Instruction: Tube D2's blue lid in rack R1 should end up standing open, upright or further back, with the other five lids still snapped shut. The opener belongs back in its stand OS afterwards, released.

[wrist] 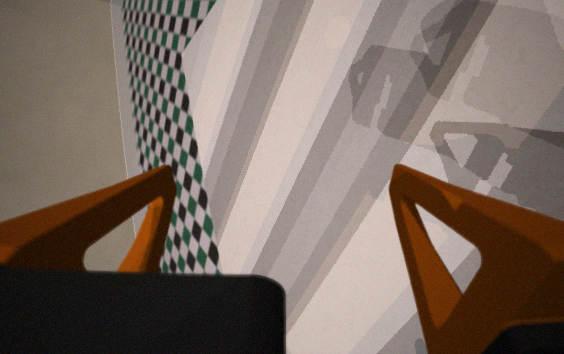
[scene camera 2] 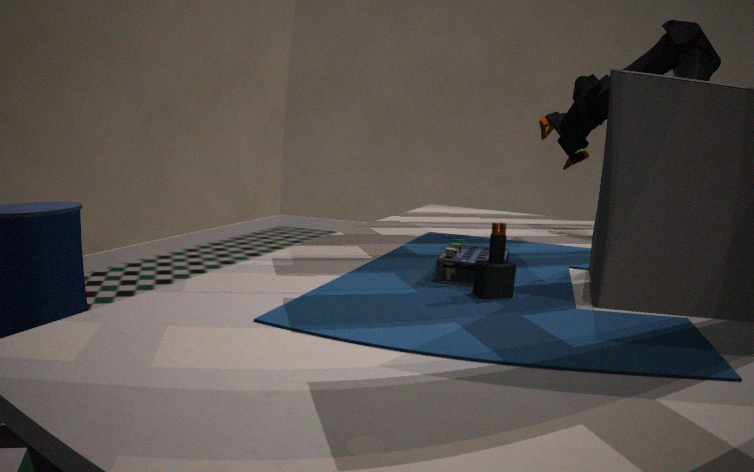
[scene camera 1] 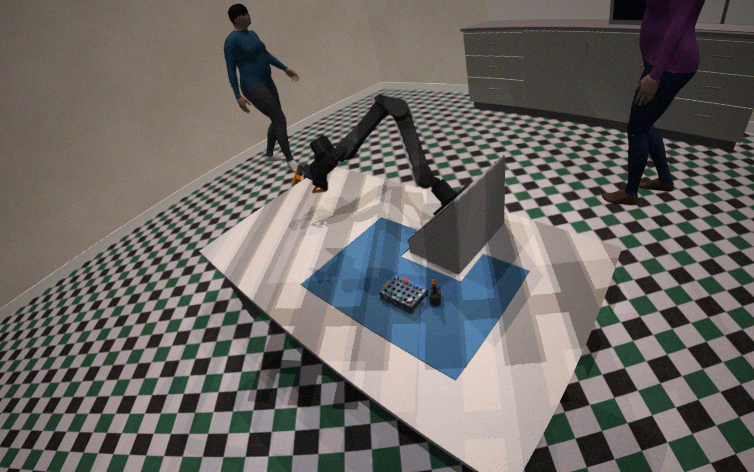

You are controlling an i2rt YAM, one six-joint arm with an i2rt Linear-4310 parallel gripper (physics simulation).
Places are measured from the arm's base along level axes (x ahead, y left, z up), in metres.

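Pixels of known places: gripper, between the fingertips: (wrist: pixel 282 176) (scene camera 2: pixel 554 153) (scene camera 1: pixel 302 187); arm's base, origin of its link: (scene camera 2: pixel 700 195) (scene camera 1: pixel 451 201).
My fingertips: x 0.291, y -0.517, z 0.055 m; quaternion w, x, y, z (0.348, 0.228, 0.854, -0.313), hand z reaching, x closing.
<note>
For each thing: its top centre in the pictures, then the offset to it from my fingertips. Level surfaces: height alone.
- dark rack R1, centre of its top: (scene camera 2: pixel 477 244) (scene camera 1: pixel 401 287) 0.156 m down, 0.047 m ahead, 0.583 m left
- opener, centre of its top: (scene camera 2: pixel 499 223) (scene camera 1: pixel 433 281) 0.113 m down, 0.002 m back, 0.677 m left
- blue mat, height of its surface: 0.198 m down
- pale table, height of its surface: 0.201 m down
The dark rack R1 (scene camera 1: pixel 404 297) (scene camera 2: pixel 455 272) lies on the blue mat, with small blue, red, green and whitish lids on its top. Two blue lids (scene camera 1: pixel 396 277) (scene camera 1: pixel 416 285) show in the first scene view; I cannot tell which is D2, nor the lid angles. The opener (scene camera 1: pixel 433 284) (scene camera 2: pixel 498 248) stands upright, orange prongs up, in its dark stand OS (scene camera 1: pixel 435 301) (scene camera 2: pixel 493 281) beside the rack. My gripper (scene camera 1: pixel 307 184) (scene camera 2: pixel 555 153) (wrist: pixel 282 176) is open and empty, high over the far left part of the table, away from rack and opener.
A tall grey panel (scene camera 1: pixel 464 222) (scene camera 2: pixel 673 194) stands between the arm's base and the mat's near area. The blue mat (scene camera 1: pixel 345 278) (scene camera 2: pixel 356 311) lies on the pale table (scene camera 1: pixel 244 250) (scene camera 2: pixel 222 345). A blue cylinder (scene camera 2: pixel 38 267) stands at the left. Two people stand beyond the table.
</note>
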